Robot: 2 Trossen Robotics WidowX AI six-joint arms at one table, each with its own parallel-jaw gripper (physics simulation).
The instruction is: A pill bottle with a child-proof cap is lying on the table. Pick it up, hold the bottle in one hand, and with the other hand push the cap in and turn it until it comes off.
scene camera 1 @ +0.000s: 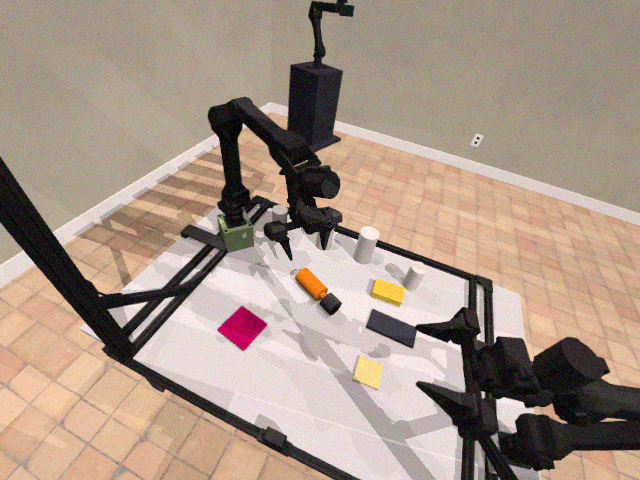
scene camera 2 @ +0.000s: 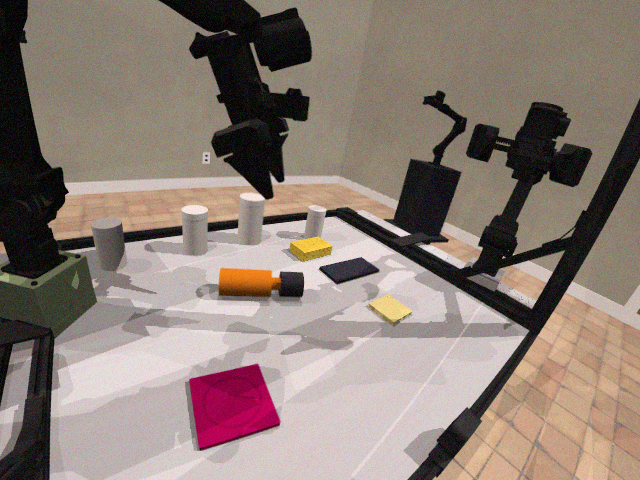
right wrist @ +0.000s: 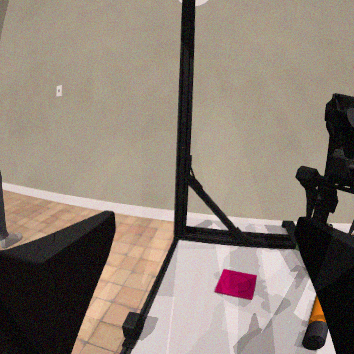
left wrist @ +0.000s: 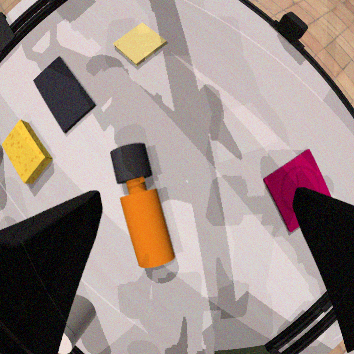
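The orange pill bottle [scene camera 1: 311, 284] [scene camera 2: 245, 282] [left wrist: 148, 228] [right wrist: 317, 311] lies on its side on the table. Its black cap [scene camera 1: 330, 303] [scene camera 2: 291, 284] [left wrist: 131, 163] [right wrist: 315, 335] is on the bottle's neck. My left gripper [scene camera 1: 307, 253] [scene camera 2: 275, 188] [left wrist: 200, 199] is open and empty, pointing down above the table near the bottle's orange end. In the left wrist view the bottle shows between its fingers, nearer the left one. My right gripper [scene camera 1: 418, 356] [right wrist: 210, 225] is open and empty at the right side of the table, away from the bottle. A finger hides part of the bottle in the right wrist view.
Several pale cylinders, among them a tall one [scene camera 1: 366, 244] [scene camera 2: 251, 219], stand along the far edge. A yellow sponge [scene camera 1: 387, 292] [scene camera 2: 310, 248], a dark flat block [scene camera 1: 391, 327] [scene camera 2: 348, 269] and a pale yellow pad [scene camera 1: 368, 372] [scene camera 2: 390, 308] lie beyond the cap. A magenta square [scene camera 1: 242, 328] [scene camera 2: 234, 405] lies nearer the front.
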